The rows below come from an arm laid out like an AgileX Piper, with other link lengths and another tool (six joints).
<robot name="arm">
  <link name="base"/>
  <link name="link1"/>
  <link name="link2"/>
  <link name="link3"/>
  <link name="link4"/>
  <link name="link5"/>
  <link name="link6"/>
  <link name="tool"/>
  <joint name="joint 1" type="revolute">
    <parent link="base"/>
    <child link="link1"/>
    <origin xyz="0 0 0.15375" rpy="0 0 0"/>
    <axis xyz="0 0 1"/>
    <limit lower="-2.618" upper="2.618"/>
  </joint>
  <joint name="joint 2" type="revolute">
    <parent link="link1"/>
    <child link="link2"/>
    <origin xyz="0 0 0" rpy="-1.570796 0 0"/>
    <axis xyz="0 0 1"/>
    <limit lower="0" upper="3.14"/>
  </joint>
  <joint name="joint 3" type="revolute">
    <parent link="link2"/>
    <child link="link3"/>
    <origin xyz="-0.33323 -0.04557 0" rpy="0 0 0"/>
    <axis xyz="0 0 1"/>
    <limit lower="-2.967" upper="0"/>
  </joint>
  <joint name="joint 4" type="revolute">
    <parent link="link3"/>
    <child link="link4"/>
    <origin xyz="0.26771 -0.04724 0" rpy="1.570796 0 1.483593"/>
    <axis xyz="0 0 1"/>
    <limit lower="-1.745" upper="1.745"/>
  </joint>
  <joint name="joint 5" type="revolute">
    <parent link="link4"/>
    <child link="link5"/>
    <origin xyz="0 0 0" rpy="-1.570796 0 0"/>
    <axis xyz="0 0 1"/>
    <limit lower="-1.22" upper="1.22"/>
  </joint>
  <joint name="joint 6" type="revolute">
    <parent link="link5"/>
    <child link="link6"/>
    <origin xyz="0 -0.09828 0" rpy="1.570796 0 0"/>
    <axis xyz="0 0 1"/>
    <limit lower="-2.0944" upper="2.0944"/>
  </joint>
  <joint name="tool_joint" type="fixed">
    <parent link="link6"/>
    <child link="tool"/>
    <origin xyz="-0.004 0.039 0.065" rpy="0 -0.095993 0.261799"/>
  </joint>
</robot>
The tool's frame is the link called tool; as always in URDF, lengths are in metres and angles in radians.
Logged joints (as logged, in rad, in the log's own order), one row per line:
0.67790, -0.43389, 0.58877, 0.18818, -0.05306, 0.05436
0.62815, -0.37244, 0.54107, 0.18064, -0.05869, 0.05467
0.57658, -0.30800, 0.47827, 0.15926, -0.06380, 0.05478
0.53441, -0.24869, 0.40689, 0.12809, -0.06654, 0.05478
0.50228, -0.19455, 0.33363, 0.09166, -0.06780, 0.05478
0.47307, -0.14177, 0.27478, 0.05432, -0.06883, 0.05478
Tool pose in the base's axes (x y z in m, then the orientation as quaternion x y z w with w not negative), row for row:
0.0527, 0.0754, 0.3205, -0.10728, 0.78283, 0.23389, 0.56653
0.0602, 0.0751, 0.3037, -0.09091, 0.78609, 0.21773, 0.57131
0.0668, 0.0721, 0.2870, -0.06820, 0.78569, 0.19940, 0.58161
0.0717, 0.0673, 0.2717, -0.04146, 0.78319, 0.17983, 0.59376
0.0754, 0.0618, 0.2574, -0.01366, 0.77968, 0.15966, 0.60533
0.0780, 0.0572, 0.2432, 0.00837, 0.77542, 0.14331, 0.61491
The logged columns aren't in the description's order. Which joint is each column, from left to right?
Columns, left to right: joint 5, joint 3, joint 1, joint 2, joint 4, joint 6.
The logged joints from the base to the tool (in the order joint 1, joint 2, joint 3, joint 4, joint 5, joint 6), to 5 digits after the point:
0.58877, 0.18818, -0.43389, -0.05306, 0.67790, 0.05436
0.54107, 0.18064, -0.37244, -0.05869, 0.62815, 0.05467
0.47827, 0.15926, -0.30800, -0.06380, 0.57658, 0.05478
0.40689, 0.12809, -0.24869, -0.06654, 0.53441, 0.05478
0.33363, 0.09166, -0.19455, -0.06780, 0.50228, 0.05478
0.27478, 0.05432, -0.14177, -0.06883, 0.47307, 0.05478

